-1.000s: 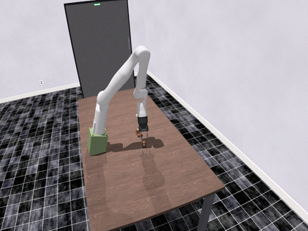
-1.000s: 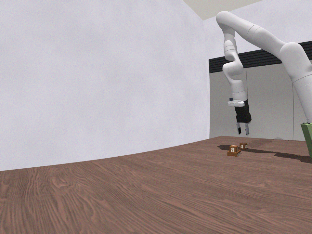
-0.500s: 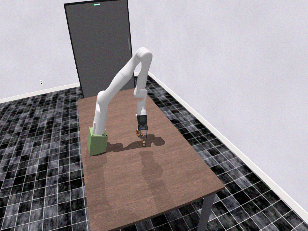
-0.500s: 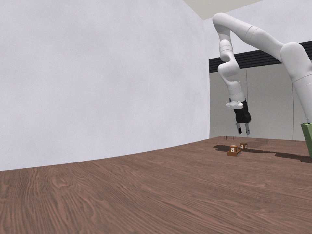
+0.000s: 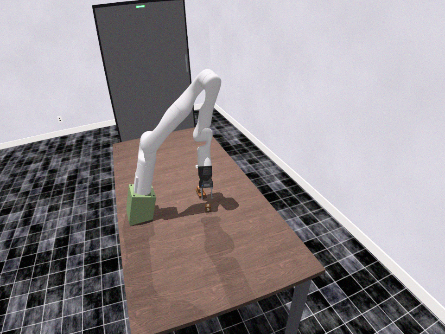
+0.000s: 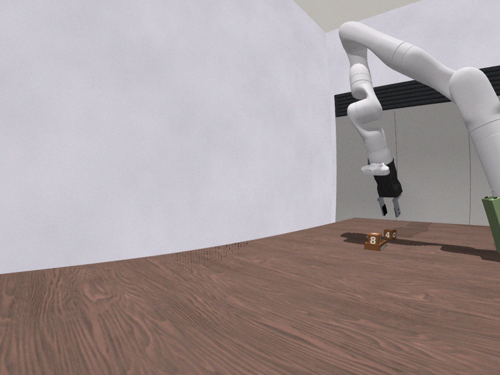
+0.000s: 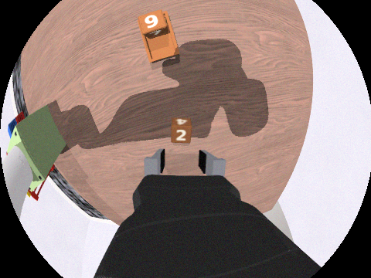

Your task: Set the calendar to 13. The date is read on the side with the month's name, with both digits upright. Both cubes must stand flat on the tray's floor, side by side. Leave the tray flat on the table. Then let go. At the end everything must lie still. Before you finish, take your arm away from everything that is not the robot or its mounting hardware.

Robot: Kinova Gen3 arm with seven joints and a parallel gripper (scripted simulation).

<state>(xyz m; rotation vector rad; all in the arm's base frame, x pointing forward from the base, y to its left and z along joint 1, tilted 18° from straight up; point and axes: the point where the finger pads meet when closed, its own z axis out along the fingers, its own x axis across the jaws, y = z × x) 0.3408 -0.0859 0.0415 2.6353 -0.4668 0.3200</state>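
Now: hand 80 mm above the brown number cube. The rest, counted from my hand: calendar tray (150 mm to the left, 90 mm below).
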